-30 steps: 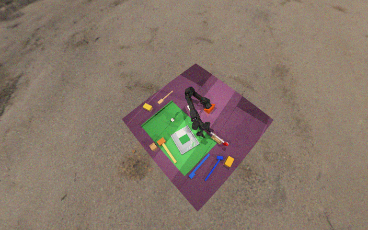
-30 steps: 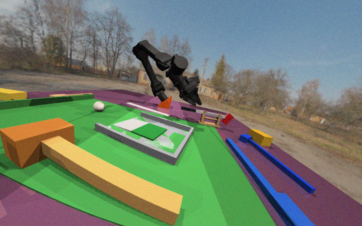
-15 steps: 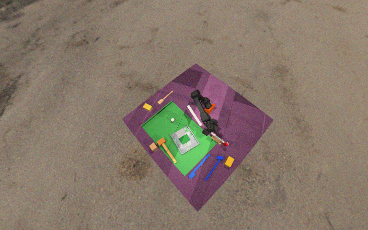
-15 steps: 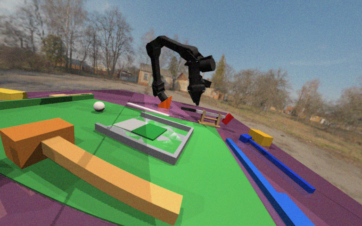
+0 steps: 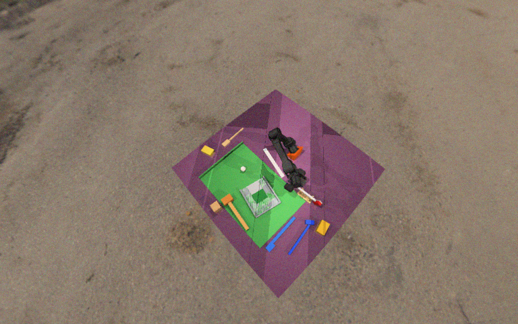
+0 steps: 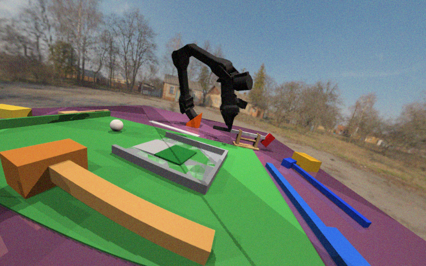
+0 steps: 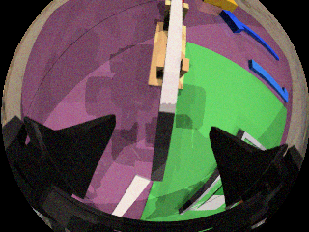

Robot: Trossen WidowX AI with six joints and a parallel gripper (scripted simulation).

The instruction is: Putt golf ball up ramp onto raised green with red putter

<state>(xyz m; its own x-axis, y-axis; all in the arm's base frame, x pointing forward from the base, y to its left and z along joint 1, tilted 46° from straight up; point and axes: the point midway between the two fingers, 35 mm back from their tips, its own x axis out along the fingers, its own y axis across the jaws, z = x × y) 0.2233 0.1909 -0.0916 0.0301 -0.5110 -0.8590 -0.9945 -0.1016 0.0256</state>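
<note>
Now: the red putter 10 mm behind my gripper tip, 80 mm to the left of it and 20 mm below it. From my gripper tip the other things lie so: white strip: 40 mm behind, 270 mm to the right, 70 mm below; then green mat: 250 mm ahead, 240 mm to the right, 70 mm below; then wooden stand: 10 mm behind, 100 mm to the left, 40 mm below.
</note>
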